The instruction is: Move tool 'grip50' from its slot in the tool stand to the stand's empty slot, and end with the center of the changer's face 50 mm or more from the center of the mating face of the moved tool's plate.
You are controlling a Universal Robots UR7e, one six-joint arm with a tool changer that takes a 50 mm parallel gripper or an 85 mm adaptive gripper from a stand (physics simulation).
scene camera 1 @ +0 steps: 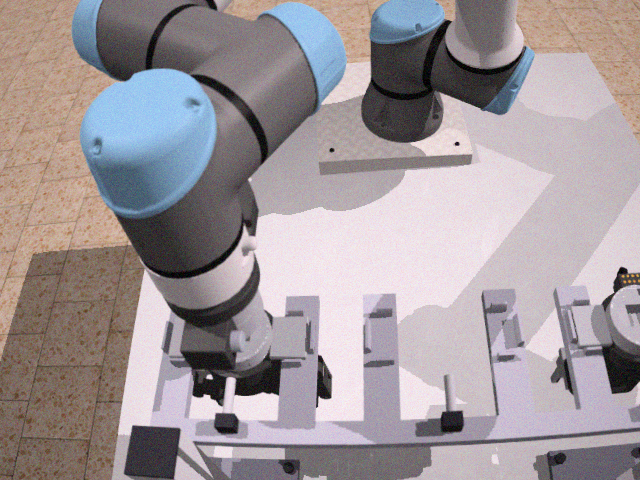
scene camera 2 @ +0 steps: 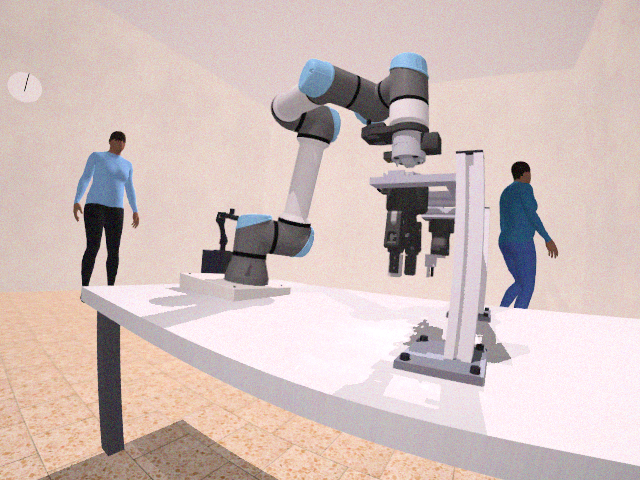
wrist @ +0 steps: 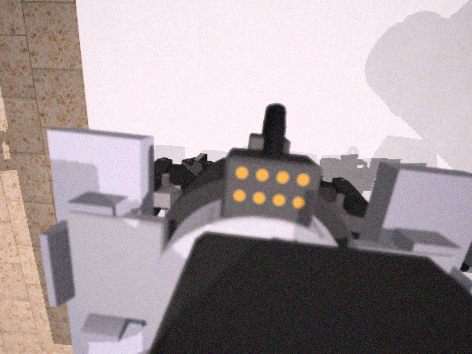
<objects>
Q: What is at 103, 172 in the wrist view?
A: A tool stand.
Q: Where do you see an adaptive gripper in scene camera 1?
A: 257, 369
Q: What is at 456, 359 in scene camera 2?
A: A tool stand.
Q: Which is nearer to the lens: the tool grip50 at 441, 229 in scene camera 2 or the adaptive gripper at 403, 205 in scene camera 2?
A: The adaptive gripper.
</objects>
